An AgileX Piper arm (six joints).
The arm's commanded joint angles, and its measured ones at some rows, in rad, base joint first. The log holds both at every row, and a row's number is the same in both.
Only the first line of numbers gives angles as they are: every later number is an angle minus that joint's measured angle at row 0.
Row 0, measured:
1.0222, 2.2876, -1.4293, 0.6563, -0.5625, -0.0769
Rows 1 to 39, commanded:
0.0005, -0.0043, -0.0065, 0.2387, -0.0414, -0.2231
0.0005, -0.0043, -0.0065, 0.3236, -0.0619, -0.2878
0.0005, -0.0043, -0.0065, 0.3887, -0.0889, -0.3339
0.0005, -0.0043, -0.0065, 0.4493, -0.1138, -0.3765
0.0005, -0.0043, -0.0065, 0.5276, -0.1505, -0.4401
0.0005, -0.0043, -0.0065, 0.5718, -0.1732, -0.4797
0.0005, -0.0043, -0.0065, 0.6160, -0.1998, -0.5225
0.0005, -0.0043, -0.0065, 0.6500, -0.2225, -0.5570
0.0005, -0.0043, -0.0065, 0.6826, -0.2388, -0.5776
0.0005, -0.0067, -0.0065, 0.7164, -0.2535, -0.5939
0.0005, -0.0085, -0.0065, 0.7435, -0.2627, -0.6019
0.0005, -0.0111, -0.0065, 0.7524, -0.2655, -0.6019
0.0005, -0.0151, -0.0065, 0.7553, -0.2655, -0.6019
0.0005, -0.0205, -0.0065, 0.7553, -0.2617, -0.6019
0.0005, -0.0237, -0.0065, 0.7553, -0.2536, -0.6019
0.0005, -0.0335, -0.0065, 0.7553, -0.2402, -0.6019
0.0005, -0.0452, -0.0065, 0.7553, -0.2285, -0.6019
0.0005, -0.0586, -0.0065, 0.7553, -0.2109, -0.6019
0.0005, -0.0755, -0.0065, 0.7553, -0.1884, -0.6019
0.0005, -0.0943, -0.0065, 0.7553, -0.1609, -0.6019
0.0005, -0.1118, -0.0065, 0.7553, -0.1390, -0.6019
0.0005, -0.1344, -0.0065, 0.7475, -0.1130, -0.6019
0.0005, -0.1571, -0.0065, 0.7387, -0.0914, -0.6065
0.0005, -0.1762, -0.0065, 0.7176, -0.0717, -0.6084
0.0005, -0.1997, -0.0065, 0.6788, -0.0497, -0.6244
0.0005, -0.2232, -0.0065, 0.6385, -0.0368, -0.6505
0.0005, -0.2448, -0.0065, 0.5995, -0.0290, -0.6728
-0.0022, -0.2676, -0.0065, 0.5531, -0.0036, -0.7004
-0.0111, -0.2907, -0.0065, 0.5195, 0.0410, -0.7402
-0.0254, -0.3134, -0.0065, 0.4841, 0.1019, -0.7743
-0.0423, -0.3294, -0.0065, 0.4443, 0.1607, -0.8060
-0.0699, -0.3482, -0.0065, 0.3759, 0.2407, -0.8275
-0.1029, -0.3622, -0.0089, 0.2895, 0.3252, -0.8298
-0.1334, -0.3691, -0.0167, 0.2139, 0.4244, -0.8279
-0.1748, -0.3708, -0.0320, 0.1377, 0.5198, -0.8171
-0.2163, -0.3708, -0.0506, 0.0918, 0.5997, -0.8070
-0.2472, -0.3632, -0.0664, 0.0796, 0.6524, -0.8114
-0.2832, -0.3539, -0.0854, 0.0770, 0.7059, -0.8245
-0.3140, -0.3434, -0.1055, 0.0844, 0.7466, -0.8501
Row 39, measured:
-0.1876, -0.3595, -0.0461, 0.1743, 0.5273, -0.8017
